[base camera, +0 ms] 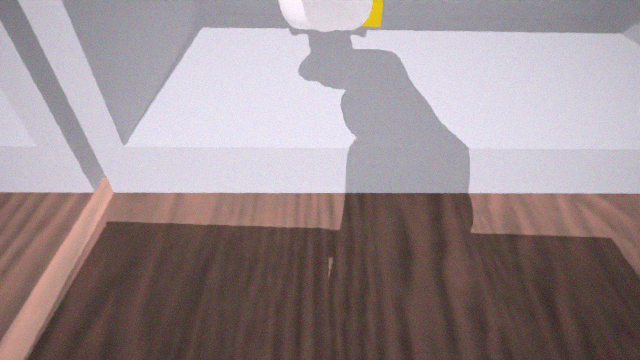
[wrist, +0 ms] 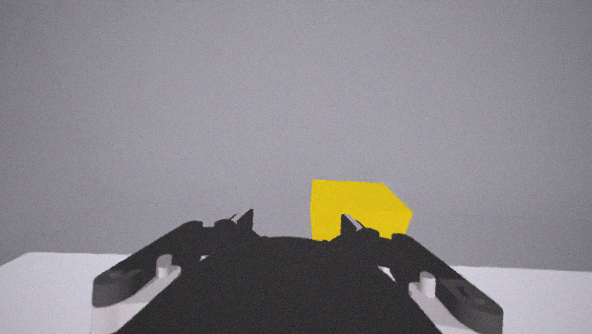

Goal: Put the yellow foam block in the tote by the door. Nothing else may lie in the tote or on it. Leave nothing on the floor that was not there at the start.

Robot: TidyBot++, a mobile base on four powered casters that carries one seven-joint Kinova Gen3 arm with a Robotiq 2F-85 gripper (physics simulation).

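Places are measured from the arm's base along level axes (x ahead, y left, z up), in metres.
Pixels of known places: gripper, fingertip midpoint: [wrist: 296, 221].
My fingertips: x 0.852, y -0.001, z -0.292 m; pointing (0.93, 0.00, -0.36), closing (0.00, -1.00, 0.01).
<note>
Behind a point stands the place of what it marks.
The yellow foam block [base camera: 376, 14] {x 0.855, y -0.099, z -0.297 m} [wrist: 357, 200] {x 0.870, y -0.062, z -0.275 m} is in front of a grey back wall, over the far part of a white shelf; its foot is hidden. In the wrist view it is right of the gap's centre, partly behind the right fingertip, its left part showing between the fingertips. My gripper [wrist: 296, 221] {x 0.852, y -0.001, z -0.292 m} is open and holds nothing; whether the right finger touches the block cannot be told. In the base view, the white arm end [base camera: 327, 12] hides the block's left part and most of the gripper. The tote and the door do not show.
The white shelf [base camera: 240, 100] {x 0.560, y 0.115, z -0.320 m} [wrist: 50, 285] {x 0.799, y 0.179, z -0.320 m} has a raised front edge above the wood floor [base camera: 200, 300] {x 0.297, y 0.118, z -0.396 m}. A grey side wall [base camera: 135, 60] {x 0.545, y 0.237, z -0.258 m} and a white upright [base camera: 75, 65] {x 0.448, y 0.247, z -0.219 m} stand at the left. A light wooden strip [base camera: 65, 265] runs along the floor at left. The arm's shadow crosses shelf and floor.
</note>
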